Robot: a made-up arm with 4 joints. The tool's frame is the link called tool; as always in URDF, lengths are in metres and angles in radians. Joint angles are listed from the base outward. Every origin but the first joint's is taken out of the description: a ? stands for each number. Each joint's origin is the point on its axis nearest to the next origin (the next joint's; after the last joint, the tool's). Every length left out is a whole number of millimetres.
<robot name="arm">
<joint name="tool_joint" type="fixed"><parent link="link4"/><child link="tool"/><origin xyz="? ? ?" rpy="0 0 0"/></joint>
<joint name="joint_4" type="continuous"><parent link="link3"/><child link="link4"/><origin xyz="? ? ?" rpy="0 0 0"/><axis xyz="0 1 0"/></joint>
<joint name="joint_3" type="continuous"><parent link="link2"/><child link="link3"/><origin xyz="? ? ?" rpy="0 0 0"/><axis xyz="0 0 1"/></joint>
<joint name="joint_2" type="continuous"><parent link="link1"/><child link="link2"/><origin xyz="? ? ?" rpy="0 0 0"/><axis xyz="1 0 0"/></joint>
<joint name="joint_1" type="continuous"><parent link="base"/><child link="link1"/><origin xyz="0 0 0.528" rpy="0 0 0"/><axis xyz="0 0 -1"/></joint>
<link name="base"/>
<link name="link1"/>
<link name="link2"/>
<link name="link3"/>
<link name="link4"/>
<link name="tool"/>
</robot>
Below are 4 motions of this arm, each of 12 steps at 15 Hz.
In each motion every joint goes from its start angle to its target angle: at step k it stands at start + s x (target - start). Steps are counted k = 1, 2, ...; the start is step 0. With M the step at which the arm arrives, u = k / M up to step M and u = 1 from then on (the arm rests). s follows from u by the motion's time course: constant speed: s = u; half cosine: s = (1 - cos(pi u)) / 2; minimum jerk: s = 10 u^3 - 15 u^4 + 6 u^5.
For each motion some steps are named. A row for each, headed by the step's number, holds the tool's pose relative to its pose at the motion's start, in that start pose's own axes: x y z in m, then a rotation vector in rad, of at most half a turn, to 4 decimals.
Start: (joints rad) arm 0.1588 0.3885 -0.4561 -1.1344
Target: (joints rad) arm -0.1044 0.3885 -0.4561 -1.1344
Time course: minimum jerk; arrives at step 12
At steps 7, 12:
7: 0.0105 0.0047 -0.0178 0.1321 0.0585 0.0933
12: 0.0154 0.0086 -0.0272 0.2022 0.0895 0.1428

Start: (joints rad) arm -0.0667 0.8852 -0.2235 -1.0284
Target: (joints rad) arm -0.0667 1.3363 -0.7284 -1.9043
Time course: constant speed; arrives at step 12
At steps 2, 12:
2: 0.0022 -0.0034 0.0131 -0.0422 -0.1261 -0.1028
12: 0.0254 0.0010 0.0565 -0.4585 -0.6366 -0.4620

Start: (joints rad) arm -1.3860 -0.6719 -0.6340 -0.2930
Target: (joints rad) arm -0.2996 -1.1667 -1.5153 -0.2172
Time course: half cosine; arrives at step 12
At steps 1, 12:
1: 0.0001 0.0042 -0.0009 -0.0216 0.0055 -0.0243
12: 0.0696 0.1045 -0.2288 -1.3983 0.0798 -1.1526

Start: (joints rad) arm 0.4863 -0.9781 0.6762 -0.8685
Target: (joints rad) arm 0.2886 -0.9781 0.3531 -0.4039
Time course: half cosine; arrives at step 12
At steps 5, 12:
5: -0.0043 0.0218 -0.0132 -0.0805 0.1225 -0.0311
12: -0.0164 0.0529 -0.0379 -0.1916 0.3197 -0.1229

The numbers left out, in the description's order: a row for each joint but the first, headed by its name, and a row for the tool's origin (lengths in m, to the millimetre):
tool: 0.103 0 -0.002
joint_4: -0.231 -0.022 0
joint_3: 0 -0.005 0.17
joint_2: 0.136 -0.07 0

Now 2 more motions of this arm.
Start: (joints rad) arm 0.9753 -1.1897 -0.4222 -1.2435
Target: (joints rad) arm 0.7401 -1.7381 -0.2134 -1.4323
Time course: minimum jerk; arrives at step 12
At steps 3, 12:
3: -0.0076 0.0070 0.0099 0.0151 -0.0632 0.0501
12: -0.0962 0.0569 0.0754 0.1200 -0.5812 0.4899

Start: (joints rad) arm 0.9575 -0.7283 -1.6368 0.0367
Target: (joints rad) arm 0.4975 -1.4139 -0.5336 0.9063
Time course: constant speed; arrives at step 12
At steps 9, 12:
9: 0.0065 -0.1280 -0.1178 -0.2516 -0.0042 0.9514
12: 0.0449 -0.1505 -0.1420 -0.5093 -0.0902 1.1125

